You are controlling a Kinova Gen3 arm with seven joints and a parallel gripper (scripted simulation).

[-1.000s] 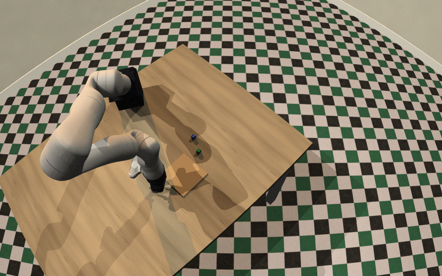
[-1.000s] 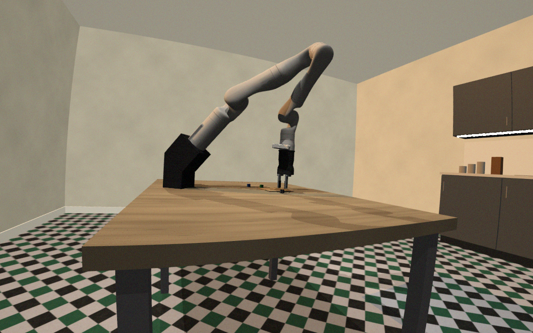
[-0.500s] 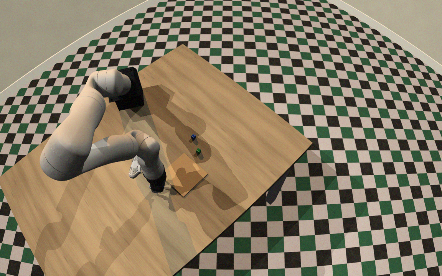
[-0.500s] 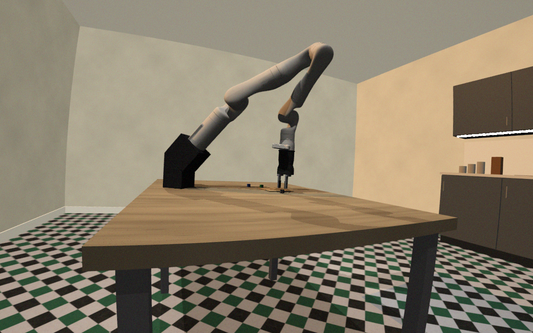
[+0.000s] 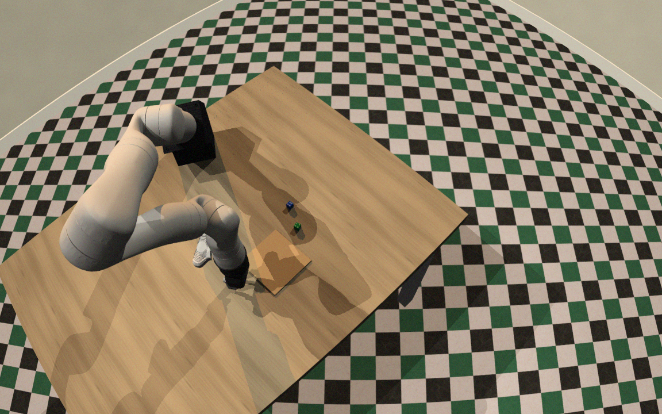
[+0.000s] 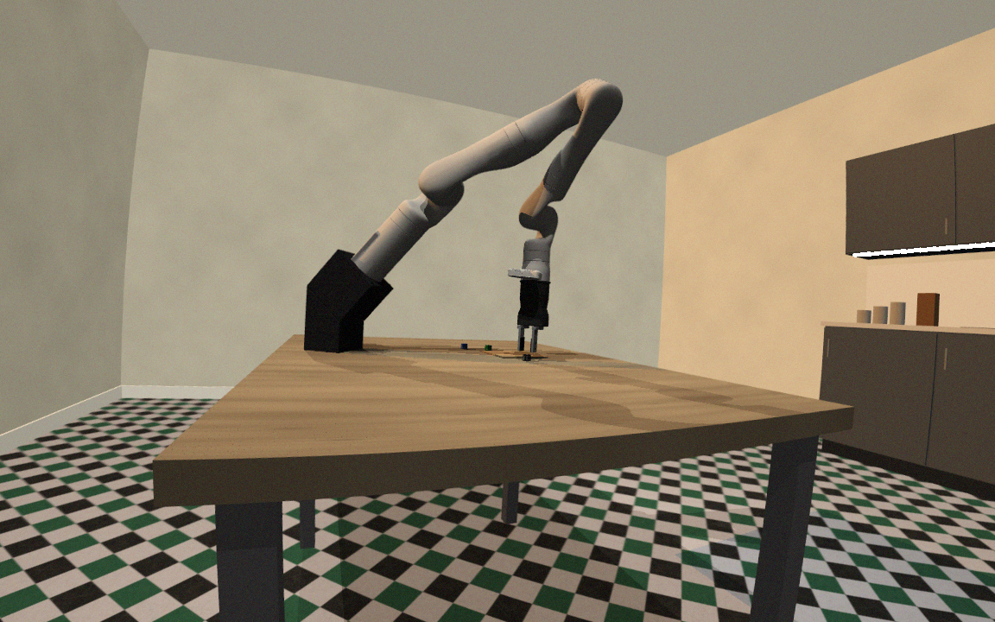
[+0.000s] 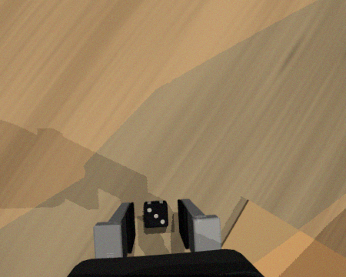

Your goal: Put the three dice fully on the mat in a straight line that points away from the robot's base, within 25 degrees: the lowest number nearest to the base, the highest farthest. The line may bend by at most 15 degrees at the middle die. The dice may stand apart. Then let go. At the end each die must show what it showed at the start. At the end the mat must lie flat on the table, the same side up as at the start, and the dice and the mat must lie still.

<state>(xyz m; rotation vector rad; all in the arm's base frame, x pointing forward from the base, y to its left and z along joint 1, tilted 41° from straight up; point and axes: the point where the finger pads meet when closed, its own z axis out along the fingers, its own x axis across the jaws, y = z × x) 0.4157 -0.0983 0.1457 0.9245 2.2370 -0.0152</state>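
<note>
My hand is 30 mm above the black die. Also, from my hand: green die (20 mm behind, 240 mm to the left, 30 mm below); then blue die (90 mm behind, 270 mm to the left, 30 mm below); then orange mat (20 mm ahead, 130 mm to the left, 40 mm below).
</note>
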